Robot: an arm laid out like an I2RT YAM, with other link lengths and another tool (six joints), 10 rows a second.
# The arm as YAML. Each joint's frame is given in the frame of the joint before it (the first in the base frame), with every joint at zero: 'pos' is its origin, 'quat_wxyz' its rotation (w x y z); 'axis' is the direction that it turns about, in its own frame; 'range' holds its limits. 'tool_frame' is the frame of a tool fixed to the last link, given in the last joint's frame.
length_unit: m
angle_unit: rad
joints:
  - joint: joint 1
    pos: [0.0, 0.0, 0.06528]
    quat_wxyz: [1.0, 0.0, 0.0, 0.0]
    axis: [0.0, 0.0, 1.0]
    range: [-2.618, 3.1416]
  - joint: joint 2
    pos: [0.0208, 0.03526, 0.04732]
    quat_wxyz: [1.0, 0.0, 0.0, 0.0]
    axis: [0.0, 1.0, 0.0]
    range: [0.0, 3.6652]
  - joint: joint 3
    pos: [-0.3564, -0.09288, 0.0]
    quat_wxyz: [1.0, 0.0, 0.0, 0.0]
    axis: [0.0, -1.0, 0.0]
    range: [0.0, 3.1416]
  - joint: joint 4
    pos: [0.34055, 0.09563, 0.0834]
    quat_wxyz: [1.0, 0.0, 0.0, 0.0]
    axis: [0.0, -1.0, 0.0]
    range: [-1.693, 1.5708]
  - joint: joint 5
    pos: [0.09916, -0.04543, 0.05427]
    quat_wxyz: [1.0, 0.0, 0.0, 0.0]
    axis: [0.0, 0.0, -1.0]
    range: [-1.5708, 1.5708]
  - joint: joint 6
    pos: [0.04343, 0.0, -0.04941]
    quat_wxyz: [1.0, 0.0, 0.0, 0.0]
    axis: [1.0, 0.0, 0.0]
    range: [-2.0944, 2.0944]
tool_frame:
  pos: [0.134, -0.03, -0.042]
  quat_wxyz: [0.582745, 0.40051, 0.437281, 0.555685]
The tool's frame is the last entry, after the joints.
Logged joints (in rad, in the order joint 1, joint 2, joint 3, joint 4, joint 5, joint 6), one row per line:
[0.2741, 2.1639, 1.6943, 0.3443, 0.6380, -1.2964]
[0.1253, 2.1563, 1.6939, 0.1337, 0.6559, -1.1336]
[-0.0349, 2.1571, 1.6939, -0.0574, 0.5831, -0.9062]
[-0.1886, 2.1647, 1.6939, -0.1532, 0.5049, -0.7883]
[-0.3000, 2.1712, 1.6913, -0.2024, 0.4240, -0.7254]
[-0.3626, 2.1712, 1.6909, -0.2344, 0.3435, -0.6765]
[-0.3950, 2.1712, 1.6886, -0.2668, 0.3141, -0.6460]
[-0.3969, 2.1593, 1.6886, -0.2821, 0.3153, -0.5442]
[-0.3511, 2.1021, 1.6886, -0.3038, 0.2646, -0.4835]
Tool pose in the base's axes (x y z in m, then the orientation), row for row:
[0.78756, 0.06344, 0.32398, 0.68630, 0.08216, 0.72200, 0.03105]
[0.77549, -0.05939, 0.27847, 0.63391, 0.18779, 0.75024, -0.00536]
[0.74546, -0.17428, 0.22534, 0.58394, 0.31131, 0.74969, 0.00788]
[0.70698, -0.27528, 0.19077, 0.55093, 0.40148, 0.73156, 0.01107]
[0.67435, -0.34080, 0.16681, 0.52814, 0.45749, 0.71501, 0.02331]
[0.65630, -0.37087, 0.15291, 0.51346, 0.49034, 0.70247, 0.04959]
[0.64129, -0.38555, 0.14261, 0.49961, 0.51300, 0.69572, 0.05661]
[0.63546, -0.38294, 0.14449, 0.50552, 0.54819, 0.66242, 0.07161]
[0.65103, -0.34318, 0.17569, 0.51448, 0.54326, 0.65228, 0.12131]
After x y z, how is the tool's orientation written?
As a quaternion, w x y z.
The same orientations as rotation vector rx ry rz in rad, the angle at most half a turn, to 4 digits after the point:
[0.1840, 1.6169, 0.0695]
[0.4294, 1.7154, -0.0123]
[0.7265, 1.7495, 0.0184]
[0.9499, 1.7309, 0.0262]
[1.0930, 1.7083, 0.0557]
[1.1789, 1.6890, 0.1192]
[1.2408, 1.6828, 0.1369]
[1.3226, 1.5982, 0.1728]
[1.3056, 1.5676, 0.2915]

